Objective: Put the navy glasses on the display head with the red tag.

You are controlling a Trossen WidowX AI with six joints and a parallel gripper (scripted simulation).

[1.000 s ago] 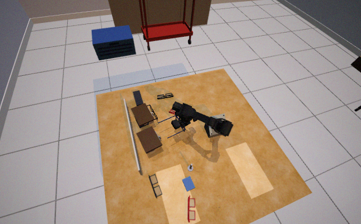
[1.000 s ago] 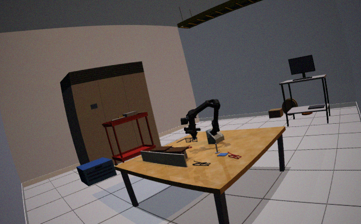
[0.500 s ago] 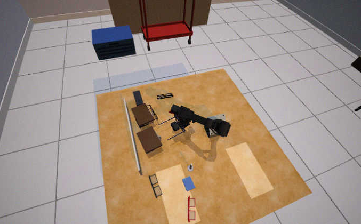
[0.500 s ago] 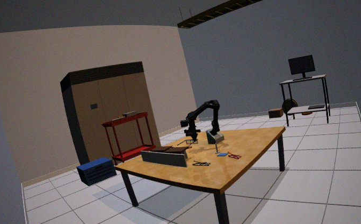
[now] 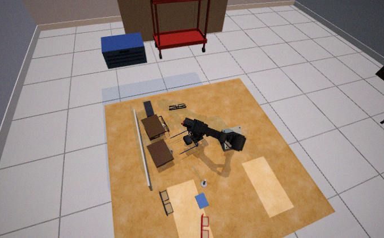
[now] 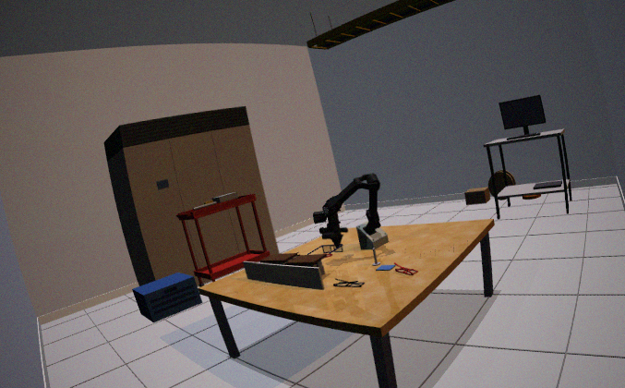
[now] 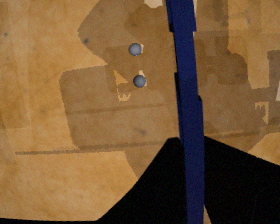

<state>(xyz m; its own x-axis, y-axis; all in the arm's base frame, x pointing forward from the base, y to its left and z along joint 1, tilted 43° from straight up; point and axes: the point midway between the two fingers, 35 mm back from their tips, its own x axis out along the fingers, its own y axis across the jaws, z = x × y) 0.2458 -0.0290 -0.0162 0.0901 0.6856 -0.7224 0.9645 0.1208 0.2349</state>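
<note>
Right now the dark display head is 22 cm ahead of my gripper tip, 2 cm to the left of it and 2 cm below it. The rest, counted from my gripper tip: blue square tag (36 cm to the left, 7 cm below, 6 cm ahead).
</note>
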